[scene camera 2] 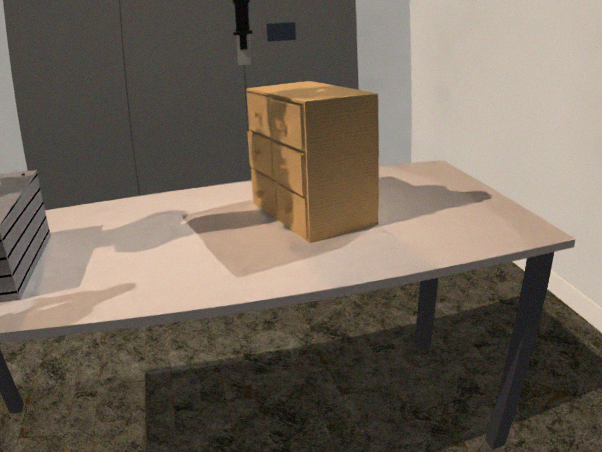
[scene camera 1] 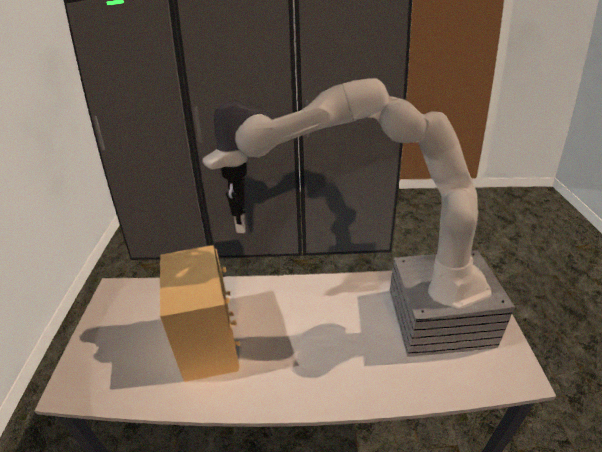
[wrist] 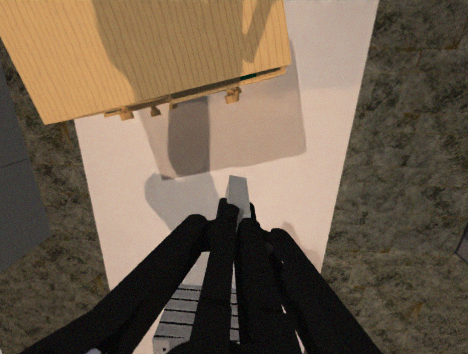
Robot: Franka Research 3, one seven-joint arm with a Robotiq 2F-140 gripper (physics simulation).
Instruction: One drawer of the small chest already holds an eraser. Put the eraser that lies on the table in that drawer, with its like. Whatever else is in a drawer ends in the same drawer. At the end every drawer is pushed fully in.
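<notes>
The small wooden chest (scene camera 1: 202,335) (scene camera 2: 342,165) (wrist: 165,45) stands upright on the table, its knobbed drawer fronts facing the robot base. In the second scene view the fronts look almost flush. In the wrist view a narrow dark gap shows behind a drawer front, wider toward the right, with a small dark green patch (wrist: 247,76) in it; which drawer this is, I cannot tell. My gripper (scene camera 1: 240,225) (scene camera 2: 243,56) (wrist: 234,189) is shut and empty, in the air above chest height, on the drawer side. Neither eraser can be made out.
The grey slatted base block (scene camera 1: 457,332) (scene camera 2: 22,240) (wrist: 175,320) carries the arm at the other end of the table (scene camera 1: 350,400) (scene camera 2: 150,295). Shadows of the chest and arm fall across the table top. Dark cabinets (scene camera 1: 240,75) stand behind the table in the first scene view.
</notes>
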